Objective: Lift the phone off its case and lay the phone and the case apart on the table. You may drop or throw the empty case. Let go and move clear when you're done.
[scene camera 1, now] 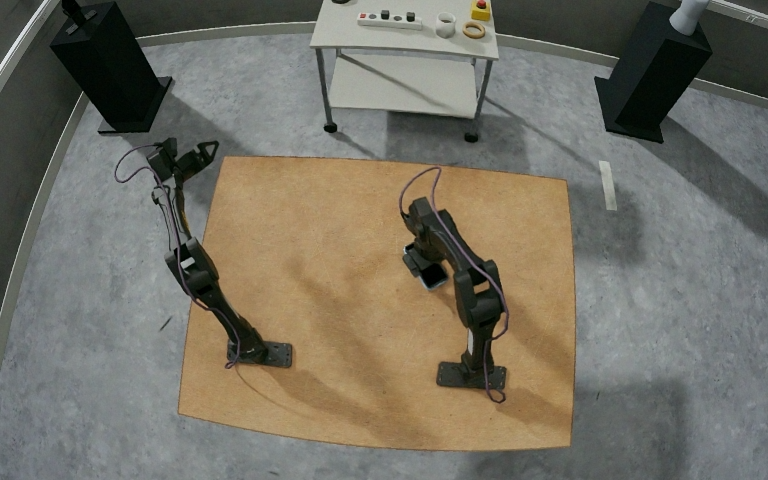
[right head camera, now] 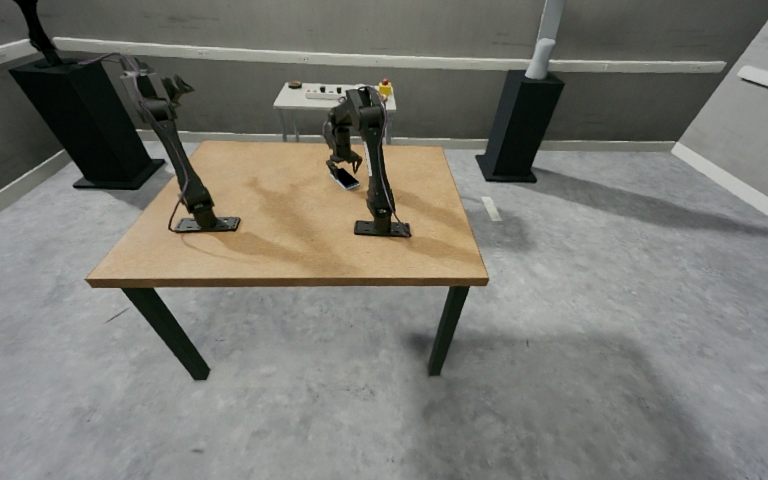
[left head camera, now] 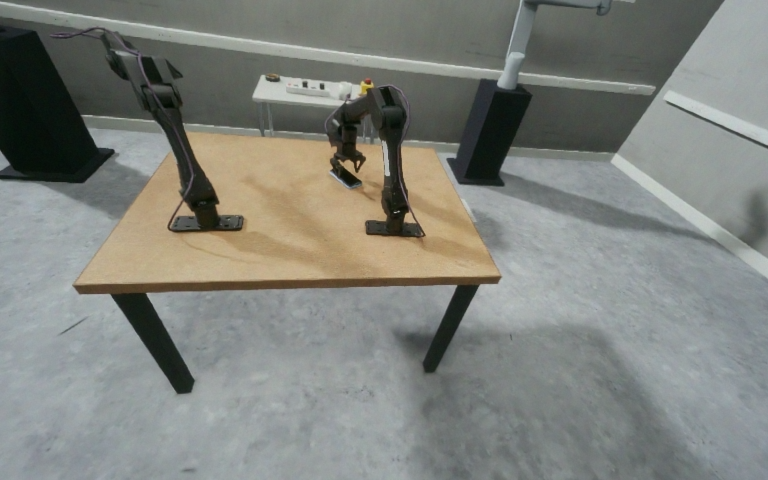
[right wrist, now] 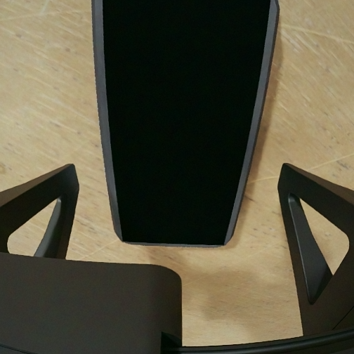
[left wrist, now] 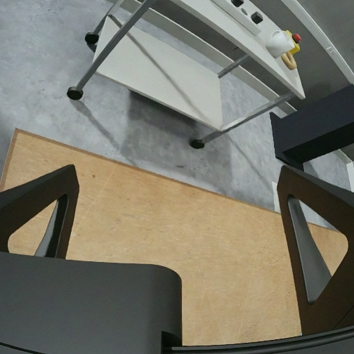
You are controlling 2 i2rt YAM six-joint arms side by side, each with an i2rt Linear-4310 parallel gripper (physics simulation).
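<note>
The phone [left head camera: 346,178] [right head camera: 346,178] [scene camera 1: 434,276] [right wrist: 180,100] lies screen up on the table, with a pale blue case rim [right head camera: 343,186] showing along its lower edge in the right head camera. In the right wrist view its near end lies between the spread fingers, with space at both sides. My right gripper [left head camera: 346,167] [right head camera: 343,167] [right wrist: 177,174] is open, pointing down at the phone's far end; the arm partly hides that end in scene camera 1. My left gripper [left head camera: 172,69] [right head camera: 185,86] [scene camera 1: 213,149] [left wrist: 177,175] is open and empty, raised by the table's far left corner, well away from the phone.
The wooden table [left head camera: 226,266] [right head camera: 226,266] [scene camera 1: 339,198] [left wrist: 200,240] carries both arm bases. Behind it stands a white trolley [scene camera 1: 339,42] [left wrist: 210,120] with a power strip [scene camera 1: 388,21], a white mug [scene camera 1: 445,25] and a yellow emergency-stop box [scene camera 1: 480,11]. Black pedestals [scene camera 1: 651,79] [scene camera 1: 110,67] flank it.
</note>
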